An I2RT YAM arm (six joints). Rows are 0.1 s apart.
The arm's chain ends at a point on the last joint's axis. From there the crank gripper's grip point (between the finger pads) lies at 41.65 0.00 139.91 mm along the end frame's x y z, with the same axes.
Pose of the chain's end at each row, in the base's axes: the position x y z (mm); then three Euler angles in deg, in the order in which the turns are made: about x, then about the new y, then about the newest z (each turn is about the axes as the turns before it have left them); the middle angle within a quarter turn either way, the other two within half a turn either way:
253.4 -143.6 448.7 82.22 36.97 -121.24
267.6 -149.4 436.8 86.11 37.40 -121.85
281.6 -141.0 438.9 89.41 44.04 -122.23
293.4 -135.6 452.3 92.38 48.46 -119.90
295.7 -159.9 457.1 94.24 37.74 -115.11
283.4 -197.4 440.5 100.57 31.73 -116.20
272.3 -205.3 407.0 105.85 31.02 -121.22
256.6 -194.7 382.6 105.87 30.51 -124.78
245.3 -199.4 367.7 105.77 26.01 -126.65
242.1 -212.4 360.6 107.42 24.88 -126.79
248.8 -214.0 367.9 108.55 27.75 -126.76
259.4 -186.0 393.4 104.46 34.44 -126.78
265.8 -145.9 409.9 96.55 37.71 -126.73
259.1 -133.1 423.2 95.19 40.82 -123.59
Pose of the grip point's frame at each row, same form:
320.3 -272.0 430.3 82.22 36.97 -121.24
335.1 -276.0 409.9 86.11 37.40 -121.85
362.9 -257.4 404.9 89.41 44.04 -122.23
384.4 -242.3 411.7 92.38 48.46 -119.90
367.4 -278.2 410.5 94.24 37.74 -115.11
341.3 -317.0 380.2 100.57 31.73 -116.20
325.9 -321.6 336.9 105.85 31.02 -121.22
307.2 -312.9 313.4 105.87 30.51 -124.78
284.3 -321.8 298.4 105.77 26.01 -126.65
278.3 -333.5 287.6 107.42 24.88 -126.79
291.9 -331.8 293.2 108.55 27.75 -126.76
318.0 -303.1 328.8 104.46 34.44 -126.78
331.7 -267.2 362.4 96.55 37.71 -126.73
333.1 -250.4 377.7 95.19 40.82 -123.59

